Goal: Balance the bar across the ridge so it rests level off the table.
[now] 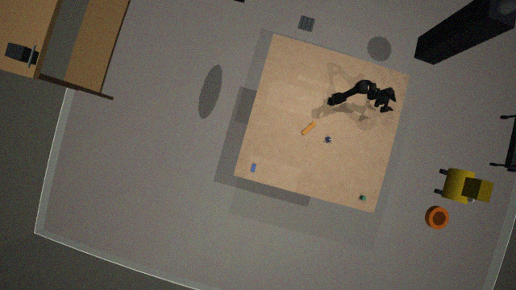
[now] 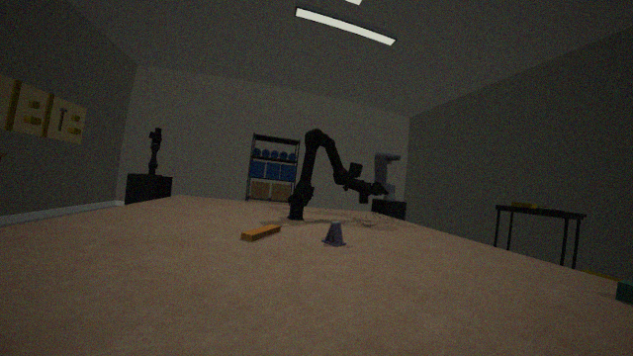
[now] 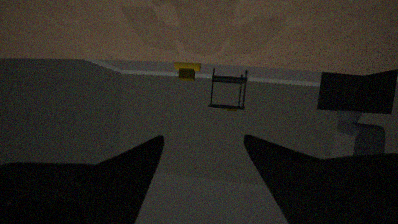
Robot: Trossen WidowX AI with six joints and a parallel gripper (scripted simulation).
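My gripper tip is 600 mm to the left of the bar, 340 mm short of it and 140 mm above it. Also, from my gripper tip: small blue block (960 mm to the right, 800 mm ahead, 140 mm below); then ridge (400 mm to the right, 390 mm ahead, 90 mm below); then small green block (800 mm ahead, 130 mm below, 40 mm to the left).
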